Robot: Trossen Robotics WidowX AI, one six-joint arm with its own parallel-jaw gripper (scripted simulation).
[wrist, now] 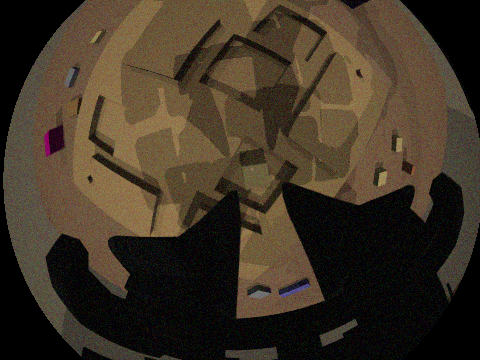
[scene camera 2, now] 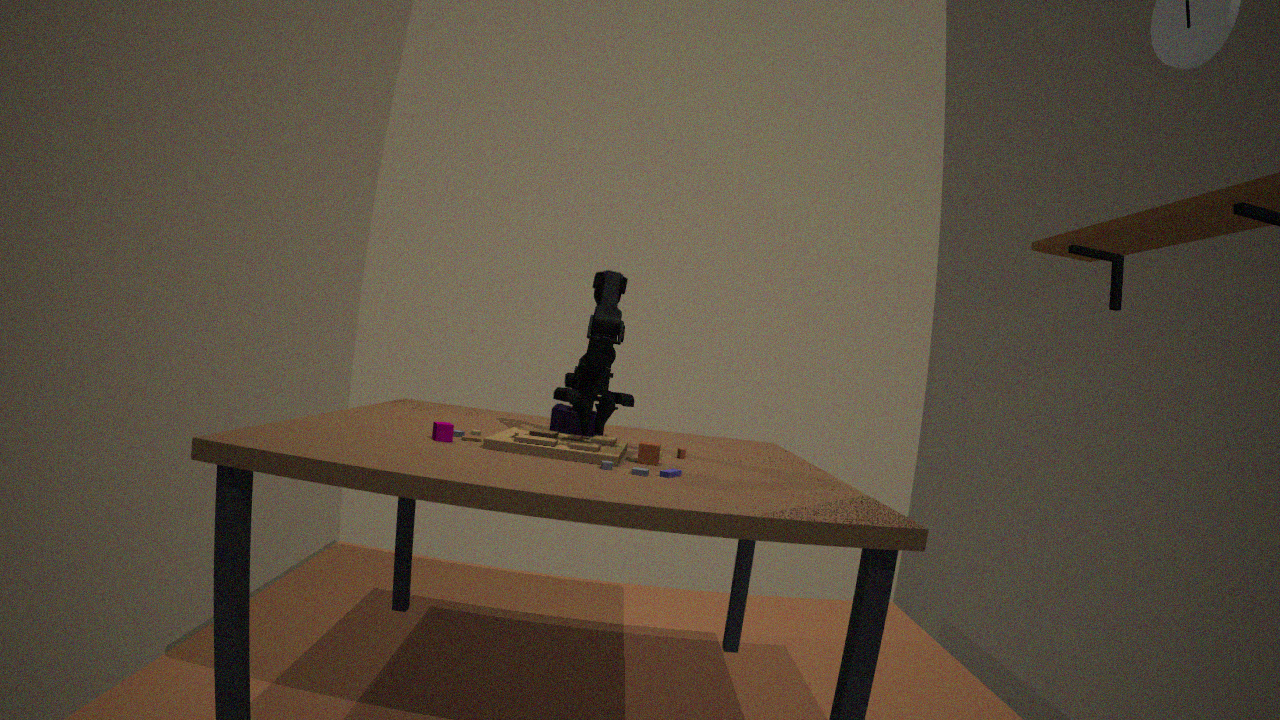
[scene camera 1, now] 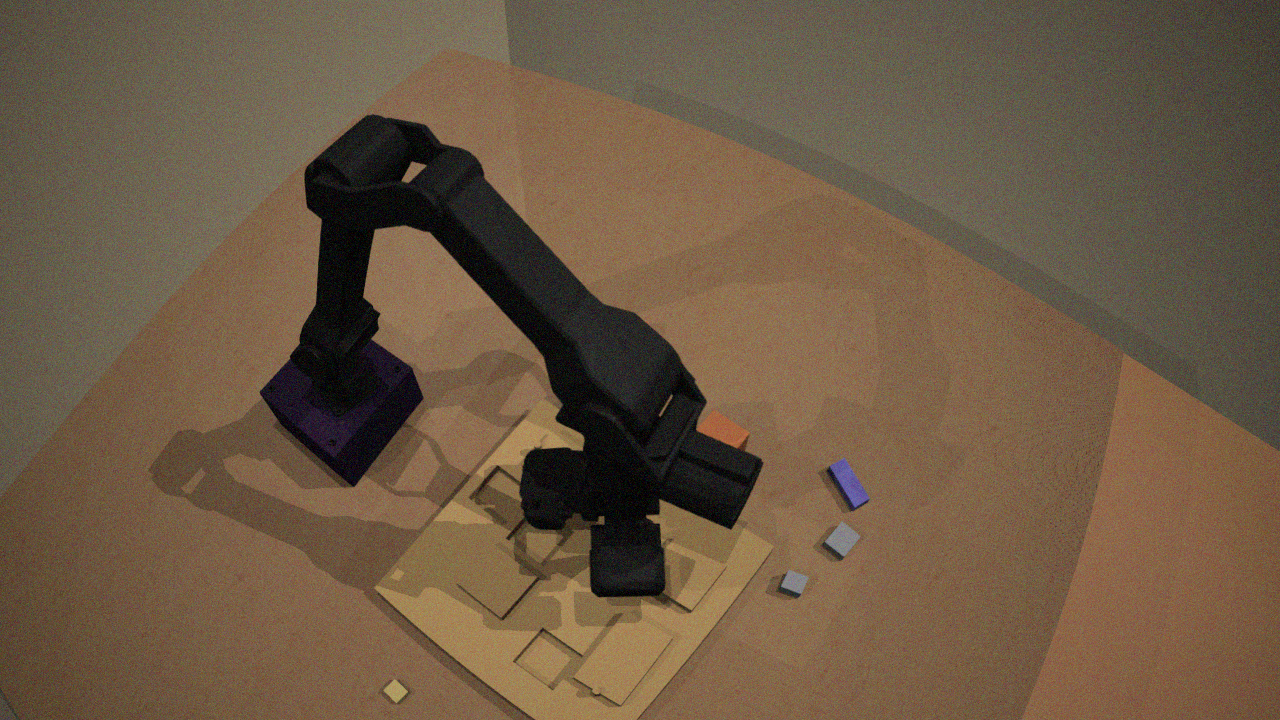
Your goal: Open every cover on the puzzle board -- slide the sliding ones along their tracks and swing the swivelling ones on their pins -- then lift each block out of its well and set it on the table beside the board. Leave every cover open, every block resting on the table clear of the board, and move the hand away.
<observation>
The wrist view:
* my gripper
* tan puzzle board
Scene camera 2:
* my gripper
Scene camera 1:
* my gripper
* orange cube
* blue-violet bar
</observation>
